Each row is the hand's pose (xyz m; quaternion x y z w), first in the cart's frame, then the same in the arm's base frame.
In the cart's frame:
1: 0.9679 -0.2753 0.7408 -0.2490 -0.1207 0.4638 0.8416
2: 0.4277 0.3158 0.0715 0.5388 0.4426 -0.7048 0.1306
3: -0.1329 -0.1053 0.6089 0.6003 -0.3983 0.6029 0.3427
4: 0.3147 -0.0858 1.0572 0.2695 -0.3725 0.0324 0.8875
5: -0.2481 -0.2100 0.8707 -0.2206 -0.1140 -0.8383 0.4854
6: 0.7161 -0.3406 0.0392 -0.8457 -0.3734 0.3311 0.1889
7: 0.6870 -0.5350 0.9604 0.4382 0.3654 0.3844 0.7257
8: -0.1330 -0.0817 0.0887 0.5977 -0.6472 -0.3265 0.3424
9: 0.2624 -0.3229 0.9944 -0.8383 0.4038 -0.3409 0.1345
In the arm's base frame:
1: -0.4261 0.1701 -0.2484 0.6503 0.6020 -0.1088 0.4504
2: 0.4579 0.5628 0.1432 0.3222 -0.2276 0.3909 0.8316
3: 0.4560 -0.3145 0.2466 0.5469 -0.2116 -0.7291 0.3531
4: 0.1083 -0.3552 -0.2817 0.2630 0.5935 -0.6987 0.3007
5: 0.4219 -0.6076 0.1710 0.5726 -0.8067 0.1199 0.0841
6: -0.2091 0.4831 0.3957 0.1326 0.3070 0.5206 0.7856
7: -0.4558 -0.2551 -0.1349 -0.7838 -0.3265 0.4561 0.2665
8: 0.5437 0.0570 0.6008 -0.3226 0.1314 -0.9121 0.2164
9: -0.0205 -0.4404 -0.0841 0.1605 -0.5962 -0.7772 0.1217

